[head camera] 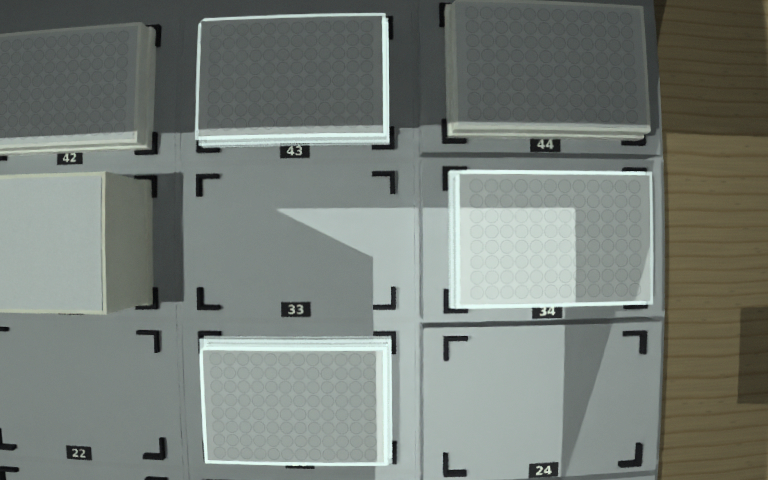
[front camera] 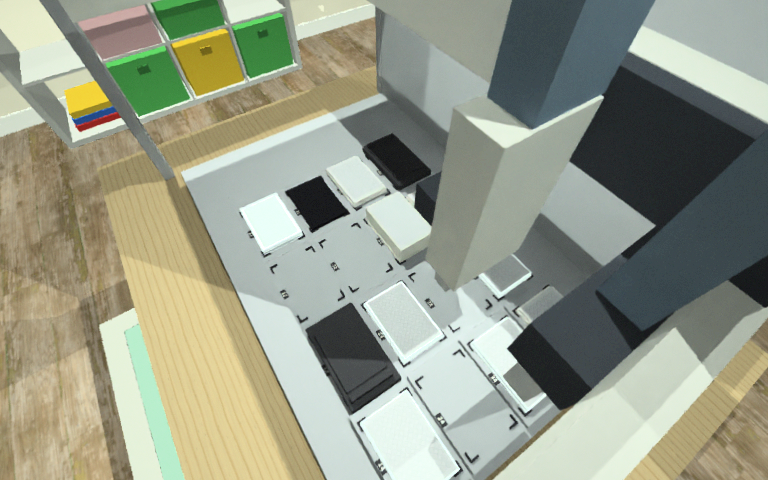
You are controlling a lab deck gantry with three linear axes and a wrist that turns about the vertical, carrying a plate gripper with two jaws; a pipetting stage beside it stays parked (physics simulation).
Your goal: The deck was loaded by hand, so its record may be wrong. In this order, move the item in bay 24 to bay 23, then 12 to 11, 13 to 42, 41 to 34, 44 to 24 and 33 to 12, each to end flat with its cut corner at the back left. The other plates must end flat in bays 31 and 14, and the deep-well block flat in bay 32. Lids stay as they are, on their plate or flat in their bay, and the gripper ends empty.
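Places are measured from the robot's base along level axes (x ahead, y left, z up), in millimetres.
Pixels of known places: robot's base, link origin: (front camera: 241, 213).
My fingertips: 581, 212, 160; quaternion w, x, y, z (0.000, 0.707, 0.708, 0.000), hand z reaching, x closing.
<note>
For each thing: its top centre in the pictures, then the offset to it from my fingertips, as dx, dy, dz. "pt": a spot on its surface instead.
- white plate, top centre: (head camera: 558, 238) (front camera: 517, 359) -25, +45, -131
- bay 23, surface spot: (head camera: 291, 404) (front camera: 403, 316) pt -190, -60, -146
- cream deep-well block, top centre: (head camera: 10, 243) (front camera: 399, 219) -353, +45, -118
My gripper's dark housing (front camera: 557, 356) hangs high at right in the front view; its jaws are hidden. A white plate (front camera: 492, 340) (head camera: 555, 237) lies flat in bay 34, partly behind the housing. Other white plates lie in bay 23 (front camera: 403, 318) (head camera: 291, 404), 43 (front camera: 505, 274) (head camera: 291, 79), 14 (front camera: 404, 433) and 11 (front camera: 271, 222). Cream plates lie in 44 (front camera: 540, 302) (head camera: 546, 67), 42 (head camera: 67, 84) and 31 (front camera: 355, 180). The cream deep-well block (front camera: 399, 223) (head camera: 50, 243) stands in 32. Black items lie in 13 (front camera: 353, 356), 21 (front camera: 317, 202) and 41 (front camera: 396, 160). Cut corners are hard to make out.
The pale pipetting stage (front camera: 487, 186) hides part of the deck's middle in the front view. A pale beam (front camera: 634, 379) crosses the lower right. Bays 12, 22, 24 and 33 show their corner marks. A wooden edge (head camera: 713, 226) runs along the deck's right side.
</note>
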